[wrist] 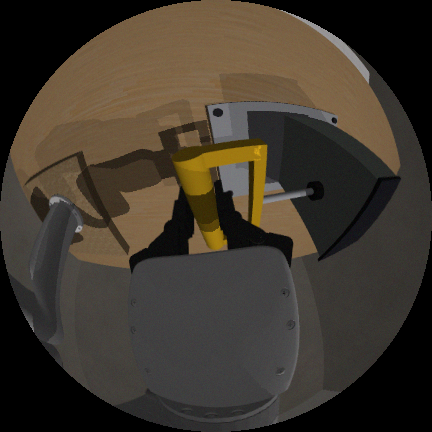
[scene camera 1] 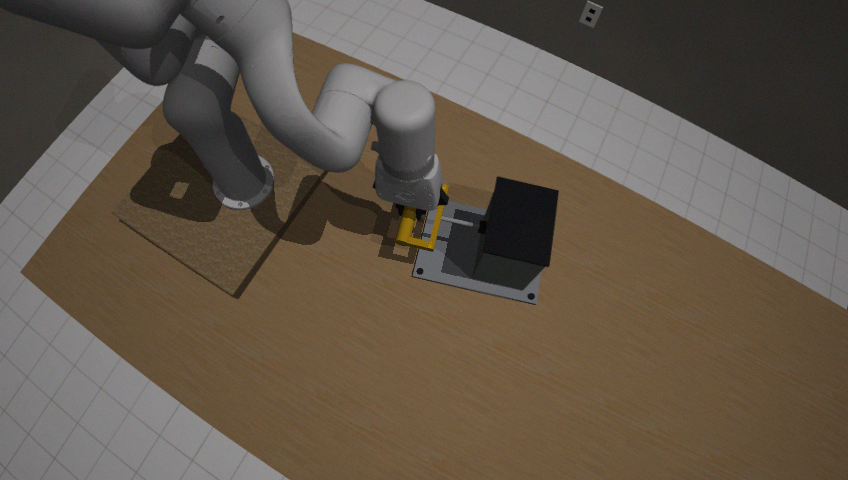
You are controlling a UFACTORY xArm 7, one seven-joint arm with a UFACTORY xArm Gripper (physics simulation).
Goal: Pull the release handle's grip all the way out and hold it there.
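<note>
The release handle is a yellow frame with a thick round grip (scene camera 1: 406, 229) (wrist: 194, 177). My gripper (scene camera 1: 412, 212) (wrist: 202, 193) is shut on the grip, one black finger on each side of it. A bare grey rod (scene camera 1: 457, 221) (wrist: 287, 196) runs from the handle's far bar to a black collar (scene camera 1: 483, 226) (wrist: 315, 191) on the face of the dark box (scene camera 1: 518, 220) (wrist: 330, 165). The handle stands clear of the box, and the grip is out past the near edge of the grey base plate. The fingers partly hide the grip in both views.
The box stands on the grey base plate (scene camera 1: 476, 286) (wrist: 222, 125), which lies on the wooden table (scene camera 1: 368, 368) (wrist: 150, 60). The arm's foot is on a brown slab (scene camera 1: 232, 267) to the left. A tiled floor (scene camera 1: 53, 380) surrounds the table.
</note>
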